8 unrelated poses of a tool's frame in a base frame.
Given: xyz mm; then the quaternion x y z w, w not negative.
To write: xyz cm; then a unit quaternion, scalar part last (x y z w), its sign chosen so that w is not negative. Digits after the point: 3 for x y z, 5 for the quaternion.
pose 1, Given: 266.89 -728.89 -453.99 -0.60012 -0.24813 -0.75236 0.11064
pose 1, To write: 26.689 -72.889 -45.399 -0.60012 -0.24813 -0.75236 0.11064
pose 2, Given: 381.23 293.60 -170.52 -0.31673 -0.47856 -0.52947 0.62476
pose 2, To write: 38.123 29.360 -17.052 -0.31673 -0.47856 -0.52947 0.62476
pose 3, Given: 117.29 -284.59 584.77 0.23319 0.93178 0.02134 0.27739
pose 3, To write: 11.729 -28.459 58.477 0.23319 0.93178 0.02134 0.27739
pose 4, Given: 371.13 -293.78 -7.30 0.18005 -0.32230 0.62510 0.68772
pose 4, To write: 37.113 -29.378 -0.730 0.18005 -0.32230 0.62510 0.68772
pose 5, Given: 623.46 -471.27 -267.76 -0.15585 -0.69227 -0.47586 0.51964
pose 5, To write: 62.346 -47.127 -26.776 -0.15585 -0.69227 -0.47586 0.51964
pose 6, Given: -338.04 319.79 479.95 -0.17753 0.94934 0.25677 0.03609
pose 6, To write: -33.804 31.979 47.995 -0.17753 0.94934 0.25677 0.03609
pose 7, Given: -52.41 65.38 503.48 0.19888 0.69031 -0.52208 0.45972
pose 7, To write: -5.241 6.538 50.348 0.19888 0.69031 -0.52208 0.45972
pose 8, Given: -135.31 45.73 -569.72 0.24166 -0.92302 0.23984 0.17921
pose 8, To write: -13.531 4.573 -56.972 0.24166 -0.92302 0.23984 0.17921
